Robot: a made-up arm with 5 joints.
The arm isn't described. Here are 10 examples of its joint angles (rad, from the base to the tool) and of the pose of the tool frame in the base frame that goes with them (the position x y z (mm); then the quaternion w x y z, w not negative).
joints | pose
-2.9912 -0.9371 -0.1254 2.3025 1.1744 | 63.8 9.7 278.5 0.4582 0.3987 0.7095 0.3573
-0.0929 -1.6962 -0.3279 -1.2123 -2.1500 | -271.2 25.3 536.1 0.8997 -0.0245 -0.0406 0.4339
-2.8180 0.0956 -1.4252 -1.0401 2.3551 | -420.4 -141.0 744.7 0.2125 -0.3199 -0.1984 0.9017
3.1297 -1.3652 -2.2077 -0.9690 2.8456 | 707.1 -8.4 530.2 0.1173 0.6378 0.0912 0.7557
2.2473 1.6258 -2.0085 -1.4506 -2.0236 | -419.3 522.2 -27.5 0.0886 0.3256 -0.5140 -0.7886
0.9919 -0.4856 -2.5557 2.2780 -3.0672 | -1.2 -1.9 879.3 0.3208 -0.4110 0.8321 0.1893
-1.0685 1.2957 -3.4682 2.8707 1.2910 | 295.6 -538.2 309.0 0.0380 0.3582 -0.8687 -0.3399
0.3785 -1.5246 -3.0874 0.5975 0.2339 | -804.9 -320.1 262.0 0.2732 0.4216 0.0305 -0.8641
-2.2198 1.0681 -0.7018 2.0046 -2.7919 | -112.8 -148.7 39.7 0.5502 -0.3606 -0.1061 -0.7456
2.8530 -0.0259 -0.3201 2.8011 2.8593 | -76.0 22.6 374.8 0.2652 0.3365 -0.0011 0.9036
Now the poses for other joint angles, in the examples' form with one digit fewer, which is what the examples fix.
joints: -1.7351 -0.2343 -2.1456 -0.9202 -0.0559
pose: -4 -25 985 0.778 -0.053 0.059 0.623
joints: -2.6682 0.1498 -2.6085 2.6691 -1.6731
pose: -305 -156 725 0.087 -0.874 0.475 -0.059
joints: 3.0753 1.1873 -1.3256 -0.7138 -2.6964
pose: -667 44 -20 0.078 0.881 -0.230 -0.406
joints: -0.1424 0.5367 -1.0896 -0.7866 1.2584
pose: 626 -90 350 0.329 -0.599 0.505 -0.527
